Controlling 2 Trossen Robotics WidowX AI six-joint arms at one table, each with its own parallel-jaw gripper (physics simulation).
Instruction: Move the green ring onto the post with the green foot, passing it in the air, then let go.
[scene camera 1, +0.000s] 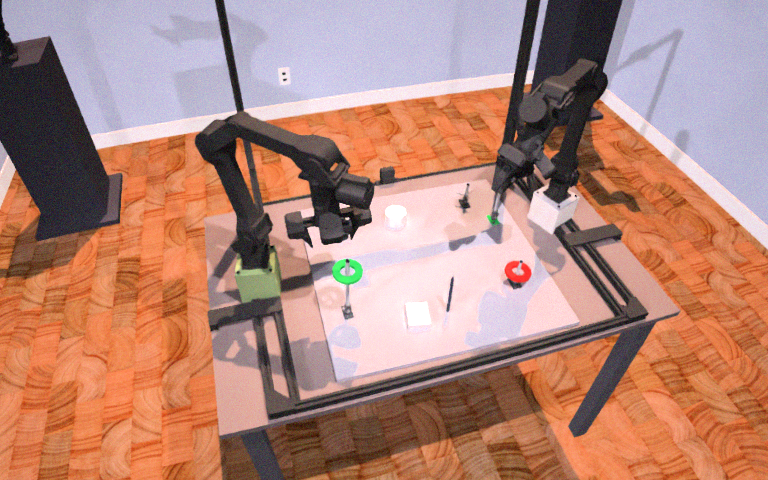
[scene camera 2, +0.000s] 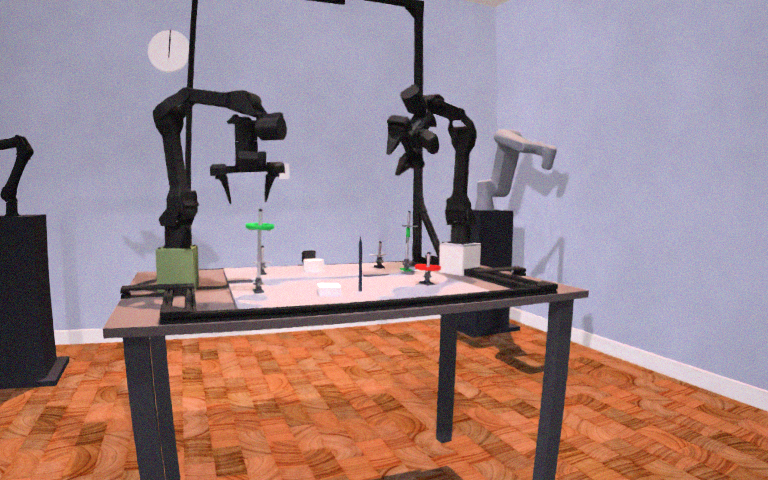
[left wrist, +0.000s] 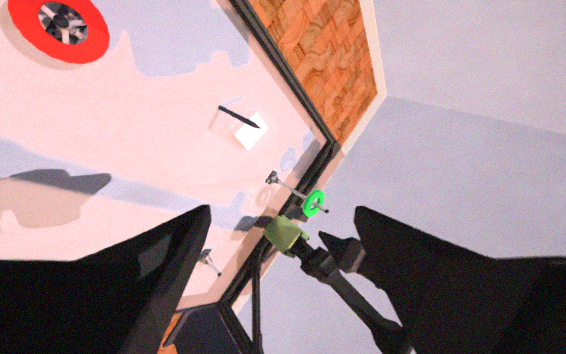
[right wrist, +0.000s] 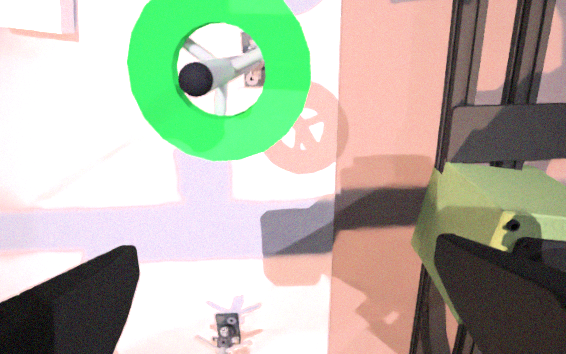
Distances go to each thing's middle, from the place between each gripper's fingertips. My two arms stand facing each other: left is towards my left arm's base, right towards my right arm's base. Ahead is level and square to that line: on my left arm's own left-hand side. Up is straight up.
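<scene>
Tall grey post (right wrist: 196, 79): 110 mm below my right hand, 40 mm ahead of it, 20 mm to the left of it. Green ring (right wrist: 156, 40): 50 mm ahead of my right hand, 20 mm to the left of it and 60 mm below it.
Relative to my left hand, the tall grey post is 36 cm to the right, 21 cm below and 2 cm behind. The green ring is 35 cm to the right of my left hand, 16 cm below it and 2 cm behind it.
</scene>
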